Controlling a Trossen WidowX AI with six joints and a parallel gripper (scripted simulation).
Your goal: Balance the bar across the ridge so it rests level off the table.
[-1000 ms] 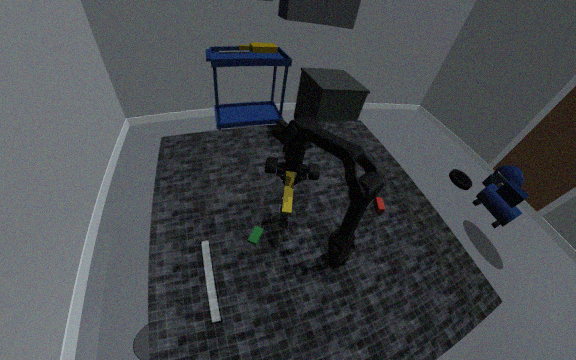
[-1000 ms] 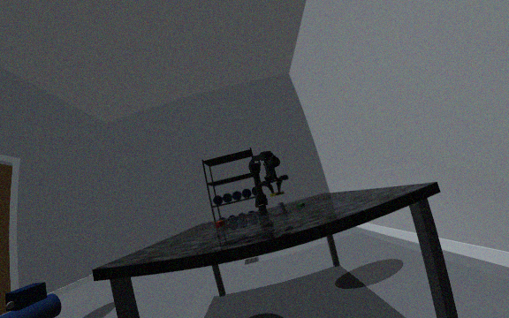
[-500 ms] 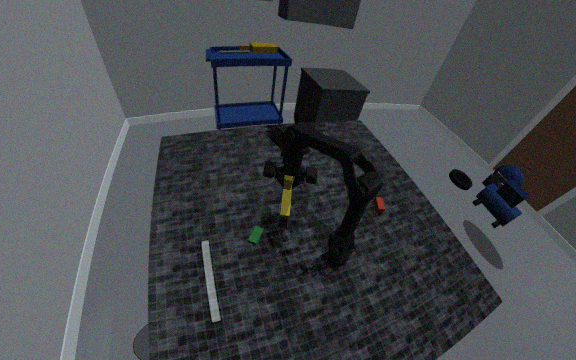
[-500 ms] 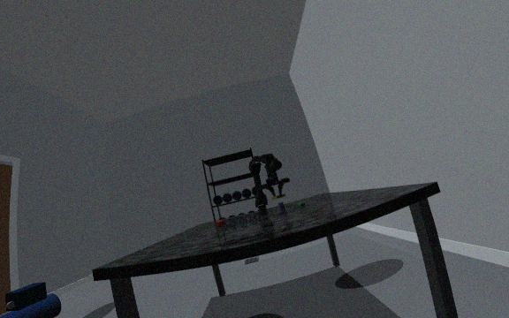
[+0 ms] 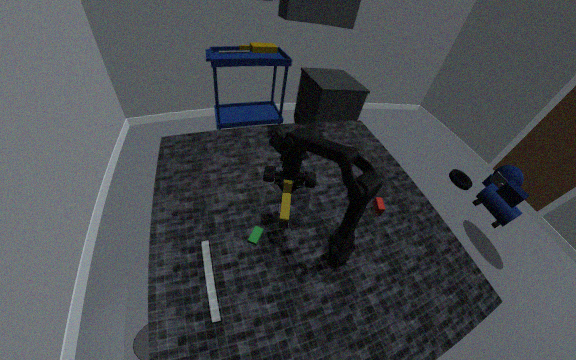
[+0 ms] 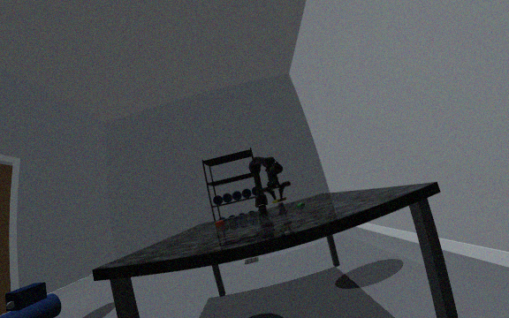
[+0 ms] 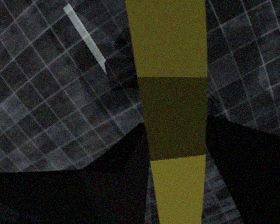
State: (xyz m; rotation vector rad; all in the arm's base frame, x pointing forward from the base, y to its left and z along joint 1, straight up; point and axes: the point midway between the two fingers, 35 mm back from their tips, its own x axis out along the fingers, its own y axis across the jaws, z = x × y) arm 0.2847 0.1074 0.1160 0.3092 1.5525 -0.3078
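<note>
Right now my gripper tip is 2 cm past the yellow bar and 1 cm to the right of it. The rest, counted from my gripper tip: green block 15 cm to the left, 12 cm behind, 7 cm below; then red block 42 cm to the right, 12 cm behind, 7 cm below.
</note>
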